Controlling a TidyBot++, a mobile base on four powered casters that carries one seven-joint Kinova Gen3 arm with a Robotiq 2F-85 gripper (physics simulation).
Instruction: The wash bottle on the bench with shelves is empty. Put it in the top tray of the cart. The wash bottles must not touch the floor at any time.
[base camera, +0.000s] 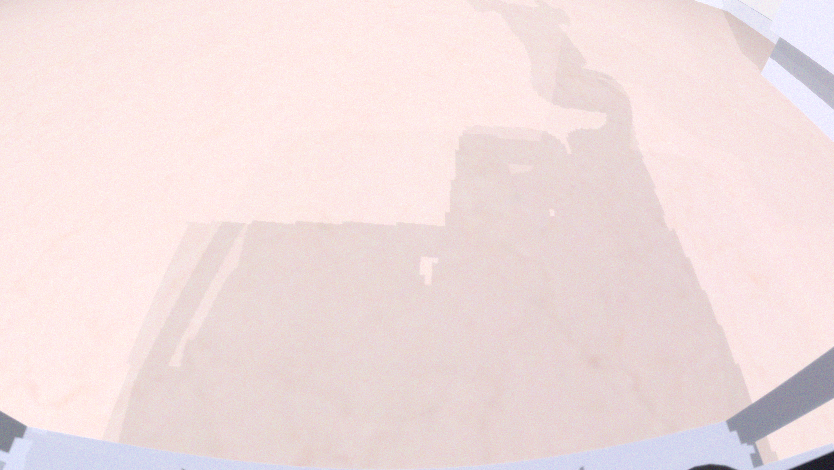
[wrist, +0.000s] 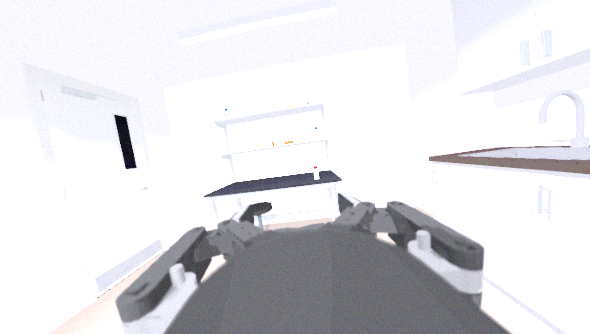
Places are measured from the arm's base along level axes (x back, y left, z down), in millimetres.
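Pixels of known places: gripper, fingertip midpoint: (wrist: 296, 207).
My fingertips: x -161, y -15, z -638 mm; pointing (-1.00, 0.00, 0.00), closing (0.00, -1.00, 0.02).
For each thing: its top centre in the pictures, then the offset to it from my fingertips. "pt": a spot on its surface instead.
- small white wash bottle, top centre: (wrist: 314, 163) dx -1561, dy -283, dz +98 mm
- tap, surface spot: (wrist: 580, 117) pt dx -533, dy -1604, dz -38 mm
In the wrist view, a small white wash bottle (wrist: 316, 174) with a red cap stands upright on the right part of the dark top of the bench with shelves (wrist: 260, 185), some distance away. My gripper (wrist: 296, 207) is open and empty, with its fingers wide apart. It is far from the bench. The gripper does not show in the base camera view. The cart does not show in either view.
A round black stool (wrist: 260, 208) stands before the bench's left half. Small items stand on the shelves (wrist: 280, 148). A sink counter (wrist: 500, 161) with a tap (wrist: 580, 117) is at the right. A door is at the left. White furniture (base camera: 808, 40) shows at the base view's upper right.
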